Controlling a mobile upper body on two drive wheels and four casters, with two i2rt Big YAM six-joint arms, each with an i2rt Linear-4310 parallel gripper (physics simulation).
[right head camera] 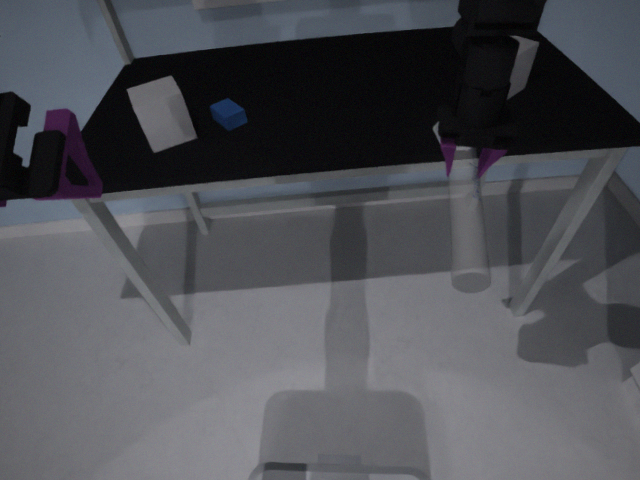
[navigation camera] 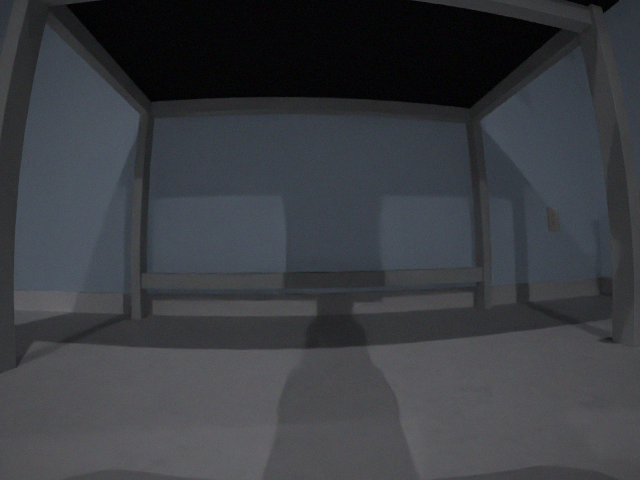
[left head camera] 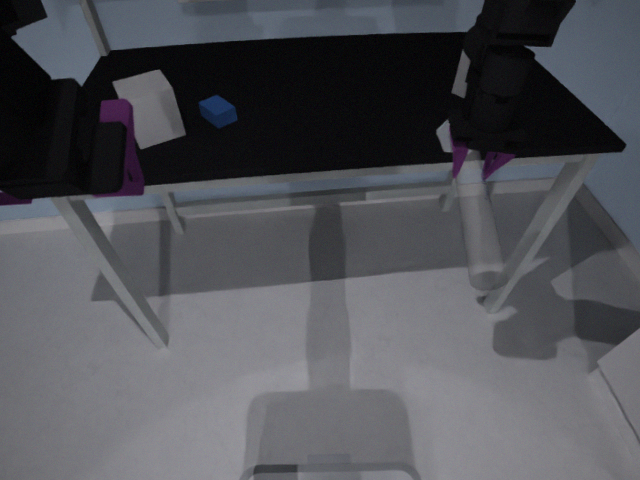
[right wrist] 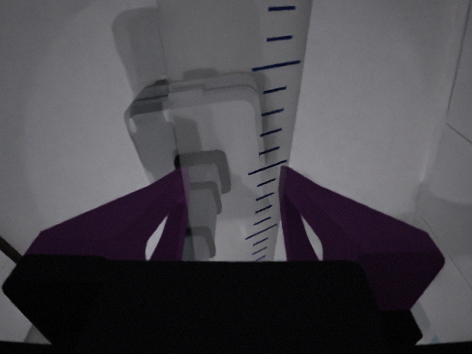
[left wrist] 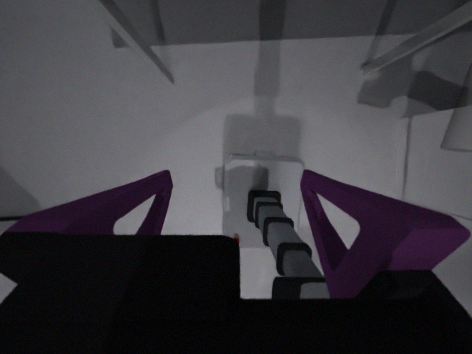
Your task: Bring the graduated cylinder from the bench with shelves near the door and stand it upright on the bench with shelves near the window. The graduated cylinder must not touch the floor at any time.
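Places are measured from the left arm's base along level axes (x right, y ahead, z up), in metres.
Pixels of known places: left gripper, fingertip midpoint: [right head camera: 52, 195] [left head camera: 85, 191] [left wrist: 236, 177]; right gripper, fingertip midpoint: [right head camera: 462, 175] [left head camera: 468, 177] [right wrist: 234, 177].
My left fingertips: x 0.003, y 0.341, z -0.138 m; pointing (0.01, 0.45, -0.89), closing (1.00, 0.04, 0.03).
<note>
Behind a point stands the place of what it marks.
The graduated cylinder [left head camera: 480, 232] @[x 0.415, y 0.441, z -0.307 m] [right head camera: 467, 232] @[x 0.418, y 0.440, z -0.306 m] [right wrist: 225, 50] @[x 0.451, y 0.646, z -0.299 m] is long, pale and translucent with blue marks. My right gripper [left head camera: 469, 177] @[x 0.444, y 0.582, z -0.331 m] [right head camera: 463, 176] @[x 0.444, y 0.582, z -0.331 m] [right wrist: 234, 177] @[x 0.444, y 0.582, z -0.331 m] is shut on it. It points out past the front edge of a black-topped bench [left head camera: 310, 103] @[x 0.183, y 1.107, z -0.496 m] [right head camera: 320, 103] @[x 0.184, y 1.108, z -0.496 m], with its near end over the floor and not touching it. A white angular piece [left head camera: 443, 135] @[x 0.427, y 0.692, z -0.325 m] [right head camera: 436, 131] @[x 0.420, y 0.693, z -0.323 m], like its foot, shows behind the gripper. The cylinder's end also shows in the left wrist view [left wrist: 460, 125] @[x 0.399, y 0.420, z -0.322 m]. My left gripper [left wrist: 236, 177] @[x 0.003, y 0.341, z -0.138 m] is open and empty. Which bench this is, I cannot tell.
A white box [left head camera: 155, 108] @[x -0.185, y 0.934, z -0.402 m] [right head camera: 162, 113] @[x -0.192, y 0.930, z -0.400 m] and a blue block [left head camera: 218, 111] @[x -0.055, y 1.004, z -0.456 m] [right head camera: 228, 114] @[x -0.053, y 1.003, z -0.456 m] are on the bench at the left. Another white box [left head camera: 461, 72] @[x 0.615, y 1.159, z -0.427 m] [right head camera: 522, 67] @[x 0.730, y 1.123, z -0.415 m] is partly behind my right arm. The bench's front right leg [left head camera: 542, 232] @[x 0.958, y 0.939, z -0.870 m] [right head camera: 566, 232] @[x 0.955, y 0.938, z -0.871 m] is beside the cylinder.
</note>
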